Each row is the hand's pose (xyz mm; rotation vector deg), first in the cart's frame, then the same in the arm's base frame.
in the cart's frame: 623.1 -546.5 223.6 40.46 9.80 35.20
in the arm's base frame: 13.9 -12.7 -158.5 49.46 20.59 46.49
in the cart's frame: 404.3 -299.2 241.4 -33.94 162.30 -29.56
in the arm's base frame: -250.2 168.9 -77.1 -55.46 162.91 -14.53
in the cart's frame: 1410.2 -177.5 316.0 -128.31 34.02 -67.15
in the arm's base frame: 699.4 528.1 -115.7 -127.52 24.35 -47.65
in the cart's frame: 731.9 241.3 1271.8 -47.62 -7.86 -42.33
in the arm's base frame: 104.7 657.9 969.9 -41.67 -3.27 -25.87
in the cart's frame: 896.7 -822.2 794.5 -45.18 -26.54 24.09
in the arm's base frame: 431.2 -272.4 326.5 -32.86 -25.54 38.01
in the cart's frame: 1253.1 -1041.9 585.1 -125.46 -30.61 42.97
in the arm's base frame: 790.4 -372.3 43.4 -111.97 -43.58 55.49
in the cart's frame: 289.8 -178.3 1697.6 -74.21 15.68 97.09
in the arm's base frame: -155.2 97.5 1383.8 -65.71 5.27 113.64
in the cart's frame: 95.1 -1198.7 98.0 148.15 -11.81 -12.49
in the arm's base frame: -363.1 -758.0 -308.2 153.41 10.35 -19.42
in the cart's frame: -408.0 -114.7 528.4 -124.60 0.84 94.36
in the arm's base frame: -1026.5 113.0 335.7 -115.70 -18.18 107.74
